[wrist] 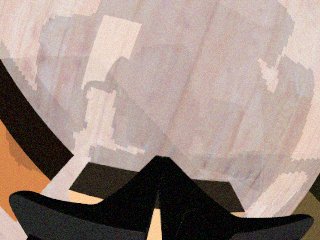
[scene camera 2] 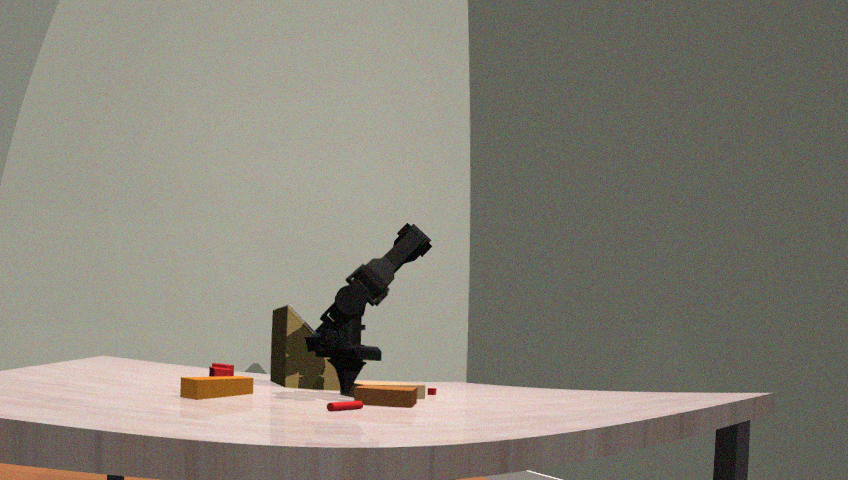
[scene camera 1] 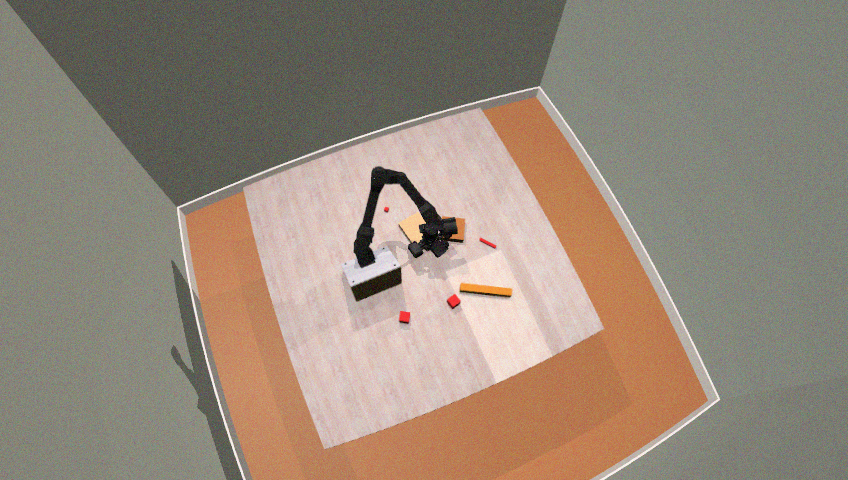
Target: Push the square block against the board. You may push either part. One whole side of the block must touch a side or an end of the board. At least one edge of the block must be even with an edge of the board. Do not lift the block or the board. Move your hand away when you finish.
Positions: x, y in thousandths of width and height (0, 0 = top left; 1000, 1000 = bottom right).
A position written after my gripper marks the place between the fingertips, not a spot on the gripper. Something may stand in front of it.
Observation:
In view: my gripper (scene camera 2: 407, 820), a brown block (scene camera 2: 455, 826) and an orange board (scene camera 2: 231, 809).
My gripper shows as well in the wrist view (wrist: 505, 681). The wrist view does not show the orange board: it is out of frame.

